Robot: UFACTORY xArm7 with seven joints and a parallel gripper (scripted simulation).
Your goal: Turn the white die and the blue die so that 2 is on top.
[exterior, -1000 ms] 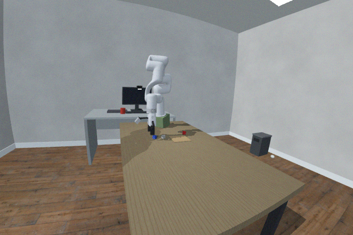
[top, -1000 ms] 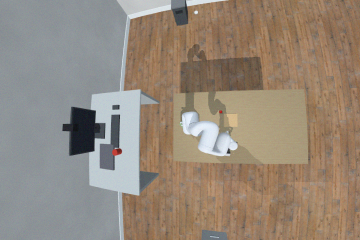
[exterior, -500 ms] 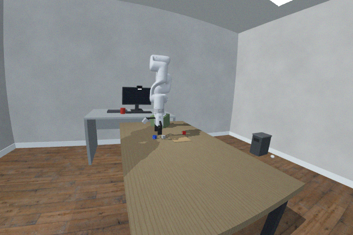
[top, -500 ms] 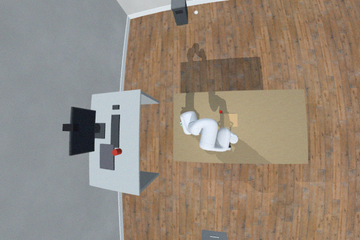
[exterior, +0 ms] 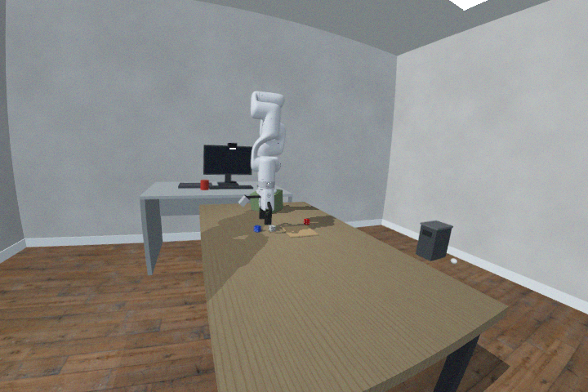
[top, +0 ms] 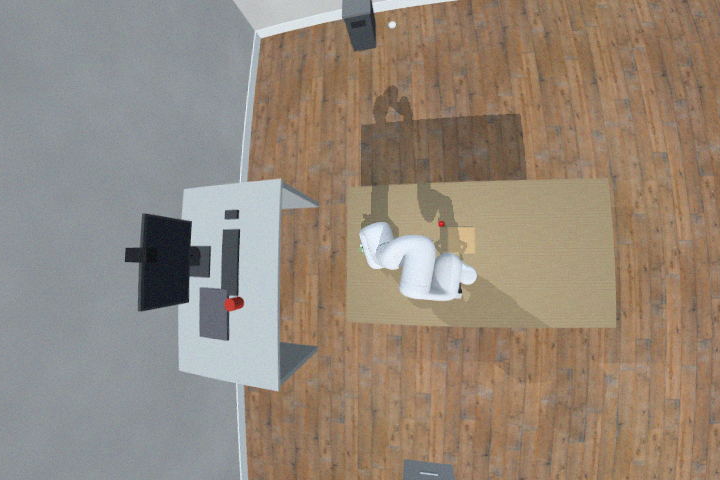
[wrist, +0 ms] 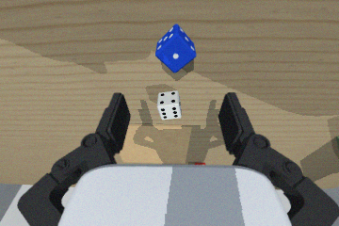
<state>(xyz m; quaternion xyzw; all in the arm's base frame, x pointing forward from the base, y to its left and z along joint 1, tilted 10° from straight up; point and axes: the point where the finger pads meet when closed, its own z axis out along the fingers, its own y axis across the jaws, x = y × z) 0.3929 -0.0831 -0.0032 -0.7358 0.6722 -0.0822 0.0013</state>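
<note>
Now: hand 30 mm to the right of the white die and 40 mm above it. Round my hand: red die: 80 mm behind, 240 mm to the left, 40 mm below; then tan mat: 30 mm ahead, 160 mm to the left, 50 mm below; then blue die: 40 mm to the right, 40 mm below.
</note>
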